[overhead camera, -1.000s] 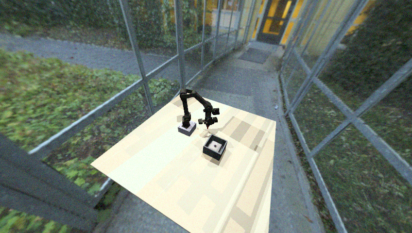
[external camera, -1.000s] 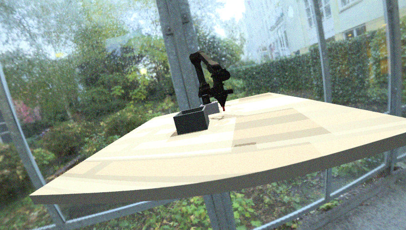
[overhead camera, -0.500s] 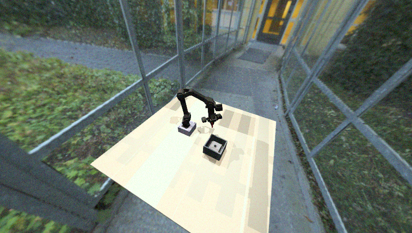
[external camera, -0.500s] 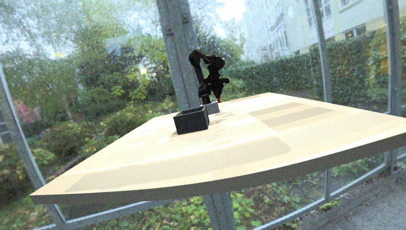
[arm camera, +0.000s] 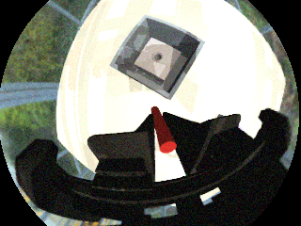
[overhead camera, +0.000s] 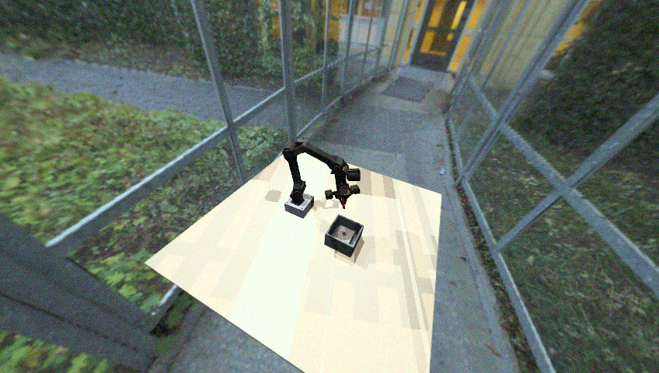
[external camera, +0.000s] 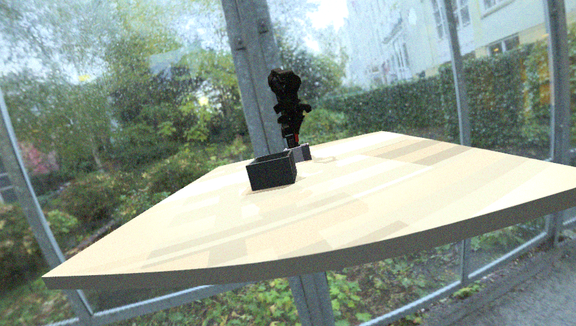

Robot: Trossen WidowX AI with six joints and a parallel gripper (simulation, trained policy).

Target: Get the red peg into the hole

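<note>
Right now my gripper tip is 11 cm above the pale plate, 10 cm to the left of it and 8 cm short of it. The rest, counted from my gripper tip: dark box (13 cm below, 10 cm to the right, 8 cm ahead); red peg (1 cm behind, 1 cm above).
</note>
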